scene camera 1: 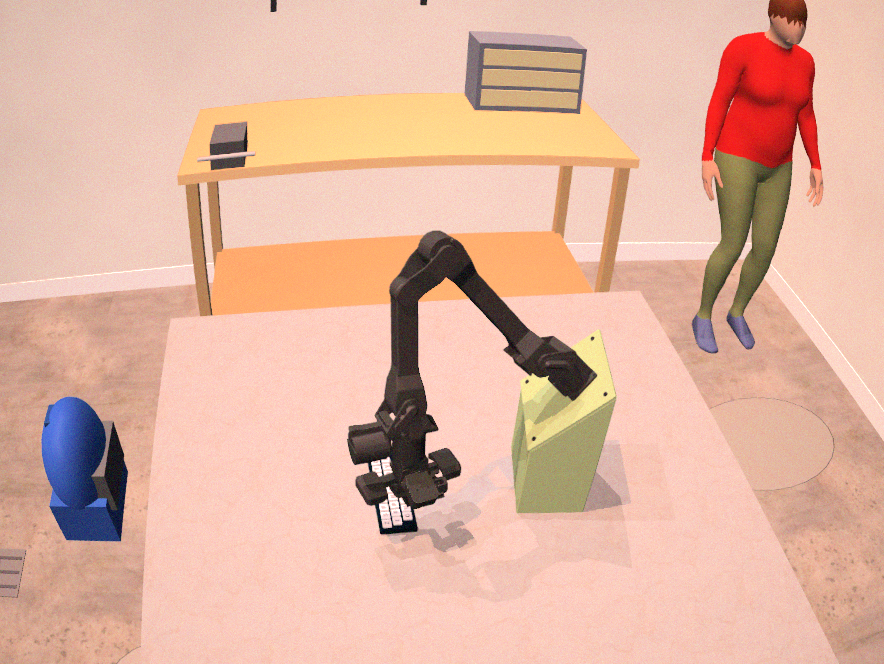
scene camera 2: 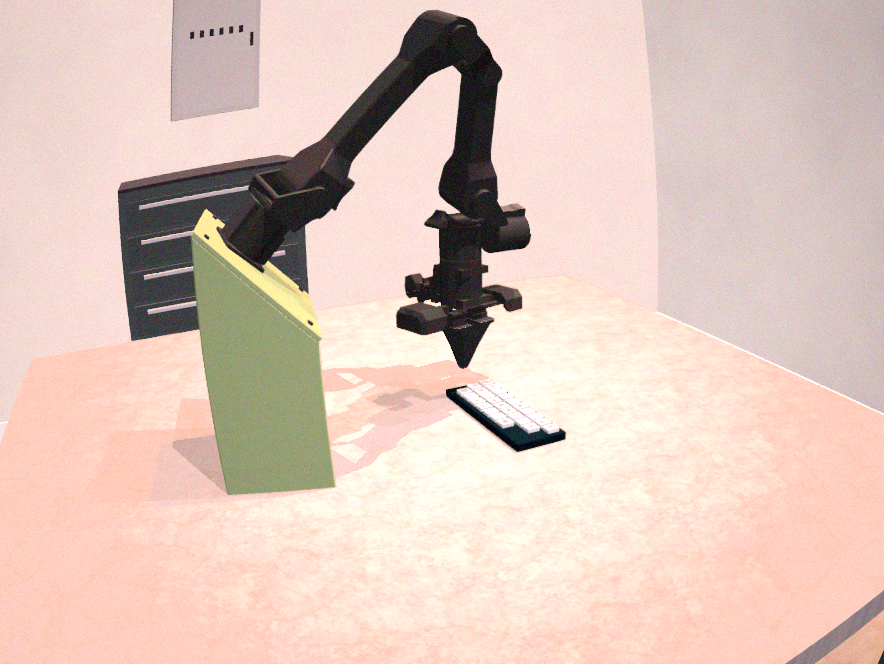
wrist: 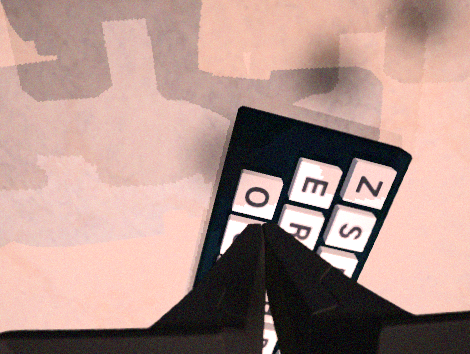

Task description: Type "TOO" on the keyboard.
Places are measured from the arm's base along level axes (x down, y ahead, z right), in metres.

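Pixels of known places: gripper, fingertip midpoint: (scene camera 1: 408, 505) (scene camera 2: 463, 367) (wrist: 261, 237); arm's base, origin of the base link: (scene camera 1: 578, 381) (scene camera 2: 238, 250).
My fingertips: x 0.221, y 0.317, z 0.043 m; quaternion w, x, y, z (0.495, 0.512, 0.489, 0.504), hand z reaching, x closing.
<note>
Ahead of a thing's pixels: the offset from my fingertips to its middle. Level surfaces: height alone.
A small dark keyboard @[dx +0.042, dy -0.006, dz +0.082 m] (scene camera 1: 396, 529) (scene camera 2: 527, 443) (wrist: 285, 134) with white keys lies flat on the table. My gripper (scene camera 2: 463, 365) (wrist: 261, 236) is shut and empty, pointing down above the keyboard's far end in scene camera 2, with a gap under its tips. Its tips are hidden in scene camera 1. In the wrist view, the O key @[dx +0.036, dy +0.000, dz +0.001 m] (wrist: 257, 195) shows ahead and left of the tips. The E key @[dx +0.036, dy +0.023, dz -0.001 m] (wrist: 315, 184), R key @[dx +0.036, dy +0.016, dz +0.018 m] (wrist: 300, 231), Z key @[dx +0.036, dy +0.044, dz +0.000 m] (wrist: 370, 184) and S key @[dx +0.036, dy +0.038, dz +0.020 m] (wrist: 351, 232) lie to the right. The fingers cover part of the keyboard. No T key is readable.
A green pedestal (scene camera 1: 560, 464) (scene camera 2: 264, 400) carries the arm's base on the table @[dx +0.050 m] (scene camera 1: 285, 593) (scene camera 2: 428, 571). A wooden workbench (scene camera 1: 357, 135) stands behind, a person in red (scene camera 1: 764, 107) at right, and a blue object (scene camera 1: 75, 457) at left. A dark drawer cabinet (scene camera 2: 164, 255) stands behind the pedestal.
</note>
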